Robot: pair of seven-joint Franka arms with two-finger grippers.
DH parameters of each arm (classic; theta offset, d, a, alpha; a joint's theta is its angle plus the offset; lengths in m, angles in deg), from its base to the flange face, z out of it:
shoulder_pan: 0 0.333 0 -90
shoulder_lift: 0 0 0 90
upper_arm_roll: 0 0.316 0.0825 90
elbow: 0 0 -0.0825 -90
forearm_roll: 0 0.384 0 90
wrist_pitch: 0 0 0.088 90
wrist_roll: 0 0.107 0 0
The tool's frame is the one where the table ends.
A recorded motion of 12 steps. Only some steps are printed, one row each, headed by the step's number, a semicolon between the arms.
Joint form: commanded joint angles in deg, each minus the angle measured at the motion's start. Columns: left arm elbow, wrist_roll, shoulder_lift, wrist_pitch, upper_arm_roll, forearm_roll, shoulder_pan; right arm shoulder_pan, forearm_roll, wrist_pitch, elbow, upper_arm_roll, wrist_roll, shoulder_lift.
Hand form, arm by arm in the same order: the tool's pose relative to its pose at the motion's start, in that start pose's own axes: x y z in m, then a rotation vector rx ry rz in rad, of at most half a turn. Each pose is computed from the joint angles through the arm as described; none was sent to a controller.
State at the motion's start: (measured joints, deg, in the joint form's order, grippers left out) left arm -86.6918 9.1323 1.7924 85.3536 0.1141 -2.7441 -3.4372; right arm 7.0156 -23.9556 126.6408 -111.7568 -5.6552 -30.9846 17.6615
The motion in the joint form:
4: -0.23 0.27 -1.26 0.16 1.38 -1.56 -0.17; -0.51 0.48 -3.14 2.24 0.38 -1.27 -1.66
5: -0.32 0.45 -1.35 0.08 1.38 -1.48 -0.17; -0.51 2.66 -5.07 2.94 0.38 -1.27 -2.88
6: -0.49 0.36 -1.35 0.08 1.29 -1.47 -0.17; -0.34 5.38 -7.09 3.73 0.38 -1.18 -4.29
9: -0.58 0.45 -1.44 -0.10 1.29 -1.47 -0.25; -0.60 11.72 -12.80 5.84 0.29 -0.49 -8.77
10: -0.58 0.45 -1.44 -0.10 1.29 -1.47 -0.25; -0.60 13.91 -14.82 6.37 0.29 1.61 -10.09
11: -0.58 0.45 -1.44 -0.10 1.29 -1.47 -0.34; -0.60 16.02 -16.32 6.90 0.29 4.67 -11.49
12: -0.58 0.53 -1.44 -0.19 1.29 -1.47 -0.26; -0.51 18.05 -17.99 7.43 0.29 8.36 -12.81
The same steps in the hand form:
4: -0.0081 -0.0068 -0.0108 -0.0239 0.0262 -0.0131; -0.0070 0.0135 -0.0272 -0.0073 0.0040 0.0081
5: -0.0087 -0.0068 -0.0107 -0.0228 0.0247 -0.0100; -0.0120 0.0164 -0.0415 0.0170 0.0165 0.0397
6: -0.0086 -0.0060 -0.0093 -0.0231 0.0216 -0.0102; -0.0162 0.0180 -0.0590 0.0465 0.0378 0.0743
9: -0.0093 -0.0051 -0.0091 -0.0236 0.0184 -0.0072; -0.0380 0.0252 -0.1095 0.1191 0.0954 0.1703
10: -0.0093 -0.0051 -0.0091 -0.0236 0.0184 -0.0072; -0.0441 0.0244 -0.1237 0.1526 0.1093 0.2271
11: -0.0091 -0.0043 -0.0091 -0.0235 0.0183 -0.0057; -0.0502 0.0240 -0.1394 0.1814 0.1295 0.2990
12: -0.0094 -0.0050 -0.0090 -0.0238 0.0169 -0.0056; -0.0557 0.0222 -0.1545 0.2139 0.1439 0.3770

